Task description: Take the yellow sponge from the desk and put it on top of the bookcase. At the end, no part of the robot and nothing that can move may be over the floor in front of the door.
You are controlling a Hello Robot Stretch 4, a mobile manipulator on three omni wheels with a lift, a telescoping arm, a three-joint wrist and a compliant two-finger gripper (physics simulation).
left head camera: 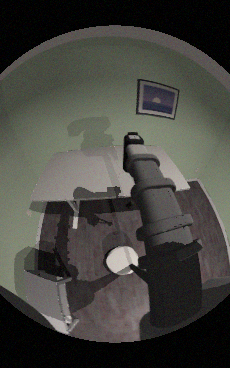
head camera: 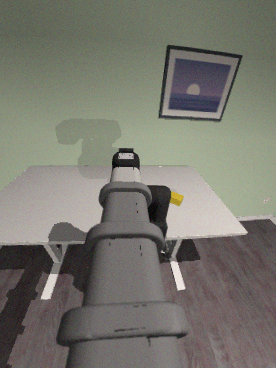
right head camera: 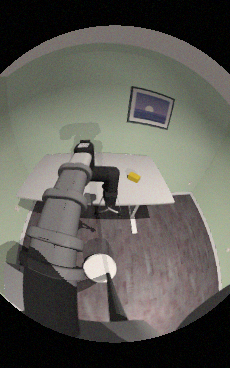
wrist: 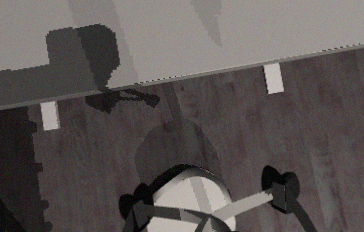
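Pixels of known places: gripper, fingertip midpoint: point(right head camera: 108, 216) point(wrist: 206, 189); robot's base, origin of the base link: point(left head camera: 121, 259) point(right head camera: 100, 266) point(wrist: 191, 206).
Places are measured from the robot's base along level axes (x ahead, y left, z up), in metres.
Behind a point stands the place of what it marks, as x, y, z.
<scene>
The yellow sponge point(head camera: 177, 199) @(0.732, -0.320, 0.966) point(right head camera: 133, 177) @(0.742, -0.306, 0.961) lies on the right part of the white desk point(head camera: 40, 200) @(0.775, 0.544, 0.922) point(left head camera: 65, 170) @(0.823, 0.526, 0.922) point(right head camera: 155, 192) @(0.605, -0.496, 0.922) point(wrist: 250, 30) @(0.540, -0.177, 0.922). In the head view the wrist partly hides it; it does not show in the left head or wrist views. My arm reaches out over the desk. My gripper point(right head camera: 109, 210) point(wrist: 206, 189) @(0.356, -0.087, 0.992) is open and empty, fingers wide apart. It points down near the desk's front edge, nearer to me than the sponge and left of it in the right head view. I cannot identify the bookcase for certain.
A round white object point(left head camera: 121, 260) @(-0.002, 0.012, 0.186) point(right head camera: 100, 267) @(0.004, -0.012, 0.187) point(wrist: 175, 192) @(0.132, 0.052, 0.186) stands on the floor in front of the desk. A pale box-like piece of furniture point(left head camera: 45, 300) @(-0.657, 0.932, 0.422) stands at the lower left. A framed picture point(head camera: 200, 85) @(1.297, -0.543, 1.585) point(left head camera: 157, 100) @(1.297, -0.513, 1.549) point(right head camera: 150, 108) @(1.297, -0.516, 1.558) hangs behind the desk. The door does not show.
</scene>
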